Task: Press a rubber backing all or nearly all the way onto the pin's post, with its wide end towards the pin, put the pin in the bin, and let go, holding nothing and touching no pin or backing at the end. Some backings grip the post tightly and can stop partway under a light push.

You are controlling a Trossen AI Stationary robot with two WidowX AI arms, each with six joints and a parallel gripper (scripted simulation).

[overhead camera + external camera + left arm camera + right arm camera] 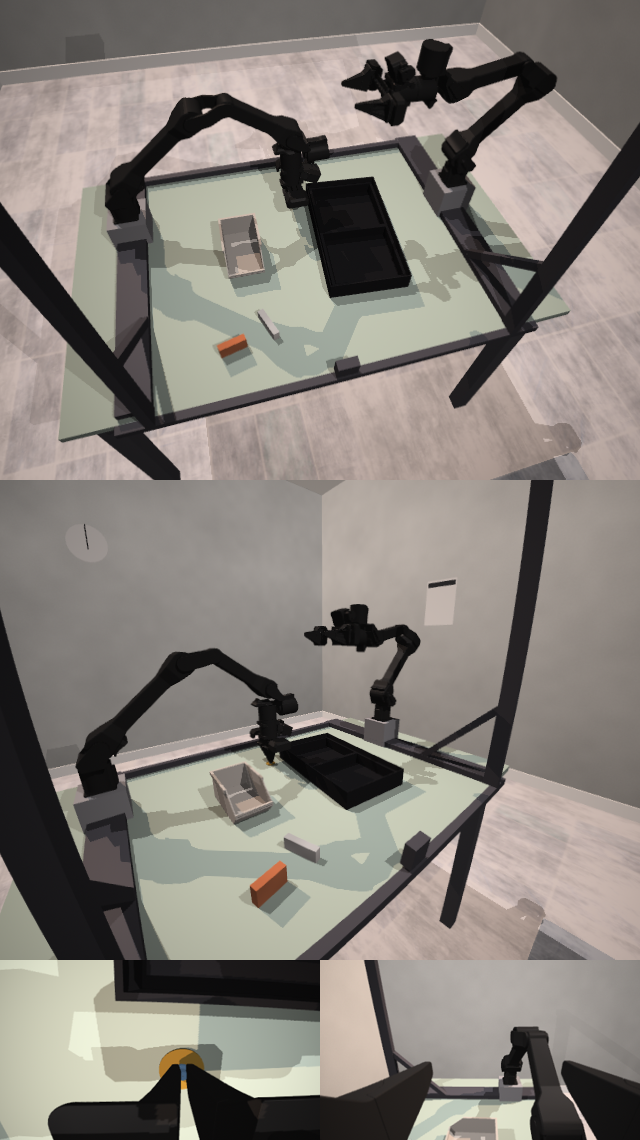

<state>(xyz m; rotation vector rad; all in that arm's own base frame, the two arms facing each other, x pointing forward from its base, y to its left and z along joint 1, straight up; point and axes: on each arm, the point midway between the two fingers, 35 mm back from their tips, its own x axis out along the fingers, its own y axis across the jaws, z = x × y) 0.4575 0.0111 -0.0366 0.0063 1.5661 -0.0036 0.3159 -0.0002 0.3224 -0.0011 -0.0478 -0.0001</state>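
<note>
The bin lies 18 cm behind my left hand and 15 cm to the left of it. Round my left hand: black two-compartment tray: 16 cm behind, 15 cm to the right, 2 cm below; orange block: 45 cm behind, 19 cm to the left, 2 cm below; pin: 4 cm below.
</note>
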